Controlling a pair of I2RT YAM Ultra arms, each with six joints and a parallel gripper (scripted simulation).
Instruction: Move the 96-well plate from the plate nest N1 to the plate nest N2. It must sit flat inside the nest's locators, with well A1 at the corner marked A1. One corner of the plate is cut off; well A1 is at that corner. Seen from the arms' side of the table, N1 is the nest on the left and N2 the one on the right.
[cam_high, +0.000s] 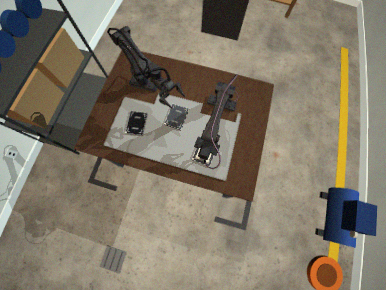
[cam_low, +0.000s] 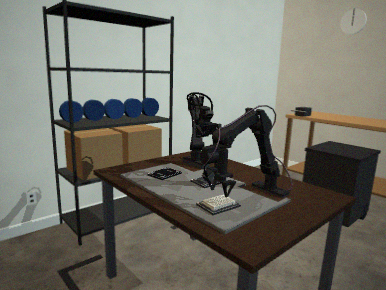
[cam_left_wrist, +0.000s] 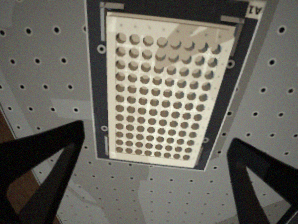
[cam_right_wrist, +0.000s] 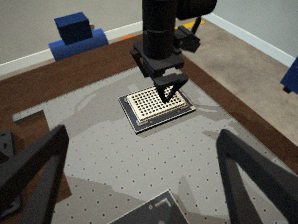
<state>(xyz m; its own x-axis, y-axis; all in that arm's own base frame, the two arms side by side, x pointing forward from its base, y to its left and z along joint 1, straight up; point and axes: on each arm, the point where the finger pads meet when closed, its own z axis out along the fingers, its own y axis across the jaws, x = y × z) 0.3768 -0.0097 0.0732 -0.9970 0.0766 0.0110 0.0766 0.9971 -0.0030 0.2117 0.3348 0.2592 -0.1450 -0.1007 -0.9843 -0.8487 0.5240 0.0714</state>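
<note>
Right now my left hand is 5 cm above the 96-well plate.
</note>
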